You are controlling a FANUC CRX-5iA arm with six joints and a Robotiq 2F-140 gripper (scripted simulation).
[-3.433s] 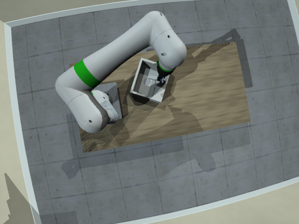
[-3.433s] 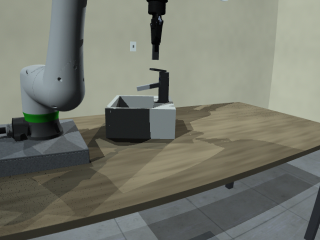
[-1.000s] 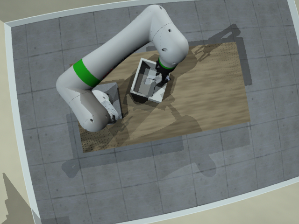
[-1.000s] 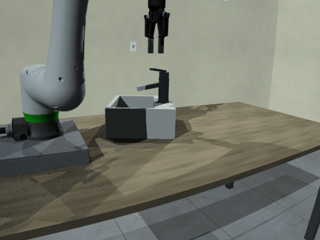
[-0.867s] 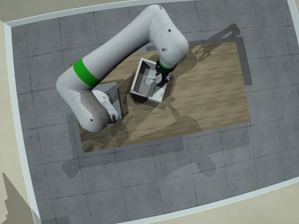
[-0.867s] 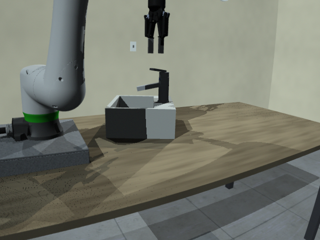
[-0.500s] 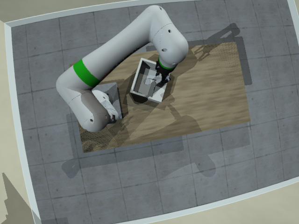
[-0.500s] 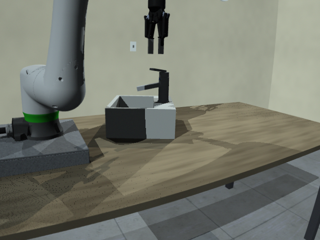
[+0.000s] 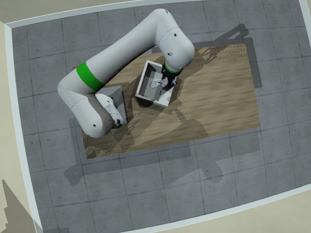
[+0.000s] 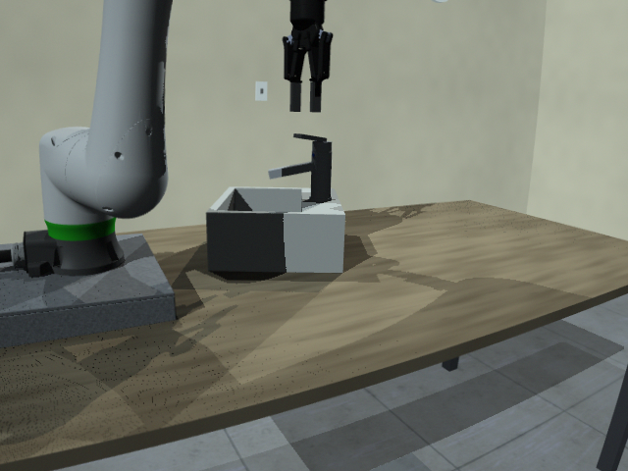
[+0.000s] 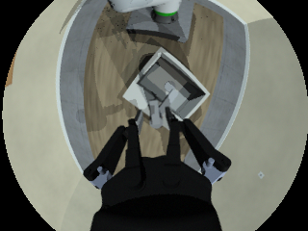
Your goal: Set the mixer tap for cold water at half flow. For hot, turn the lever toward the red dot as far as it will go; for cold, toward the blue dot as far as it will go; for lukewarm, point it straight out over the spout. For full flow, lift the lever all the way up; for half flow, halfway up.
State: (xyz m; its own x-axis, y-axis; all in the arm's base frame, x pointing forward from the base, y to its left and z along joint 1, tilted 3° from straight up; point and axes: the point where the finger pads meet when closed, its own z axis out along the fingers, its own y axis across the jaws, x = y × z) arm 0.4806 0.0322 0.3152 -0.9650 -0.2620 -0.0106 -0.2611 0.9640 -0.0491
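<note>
The lever lies 9 cm below my hand, 2 cm ahead of it and 1 cm to the left of it. Also, from my hand: basin (33 cm below, 8 cm to the left, 4 cm behind).
</note>
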